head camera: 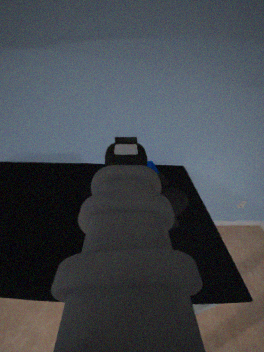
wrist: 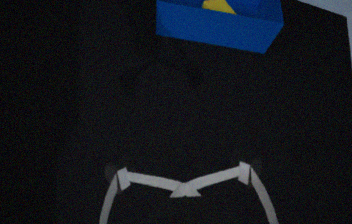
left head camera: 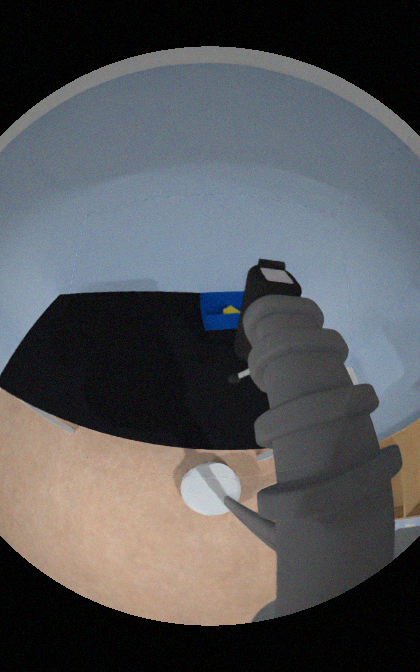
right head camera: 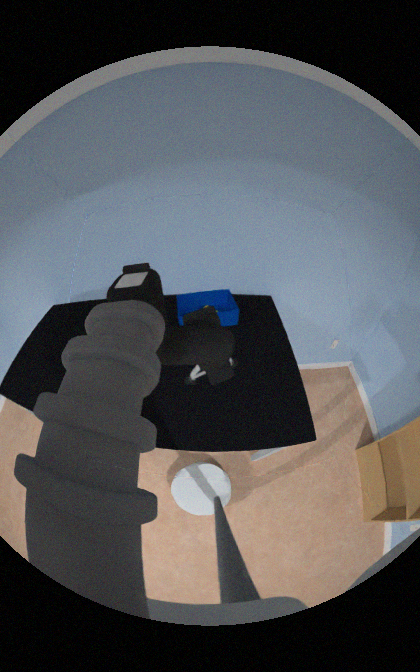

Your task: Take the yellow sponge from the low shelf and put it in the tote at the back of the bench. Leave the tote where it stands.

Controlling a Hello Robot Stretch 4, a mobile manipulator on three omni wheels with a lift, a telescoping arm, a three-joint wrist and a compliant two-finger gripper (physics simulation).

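Frame: origin at the robot's base, x up, y back, z right, level; metres.
Seen in the pictures: gripper, fingertip midpoint: (wrist: 182, 163).
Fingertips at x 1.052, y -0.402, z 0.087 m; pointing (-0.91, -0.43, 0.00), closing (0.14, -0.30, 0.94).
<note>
A point is followed by its place in that frame.
The yellow sponge (left head camera: 230, 310) (wrist: 218, 6) {x 0.934, y -0.868, z 0.082 m} lies inside the blue tote; a sliver of it shows in the right head view. The blue tote (head camera: 152, 167) {x 0.944, y -0.967, z 0.210 m} (left head camera: 218, 322) (right head camera: 230, 318) (wrist: 215, 30) {x 0.934, y -0.774, z 0.091 m} stands upright at the back of the black bench (head camera: 40, 225) {x 0.887, y -0.514, z -0.449 m} (left head camera: 125, 370) (right head camera: 260, 410) (wrist: 40, 125) {x 0.886, y -0.431, z -0.197 m}. My gripper (right head camera: 211, 371) (wrist: 182, 163) {x 1.052, y -0.402, z 0.087 m} is open and empty, with its fingertips wide apart. It hangs over the bench, in front of the tote and apart from it. The arm hides part of the tote in the head and left head views.
My arm (head camera: 127, 270) {x 1.451, y -0.120, z 0.000 m} (left head camera: 325, 435) (right head camera: 90, 430) reaches out over the bench. A round white disc (left head camera: 207, 492) (right head camera: 192, 492) is in front of the bench. A tan open shelf unit (right head camera: 370, 485) stands at the right. A blue wall (head camera: 130, 90) {x 1.443, y -1.120, z 0.037 m} (left head camera: 200, 230) rises behind the bench.
</note>
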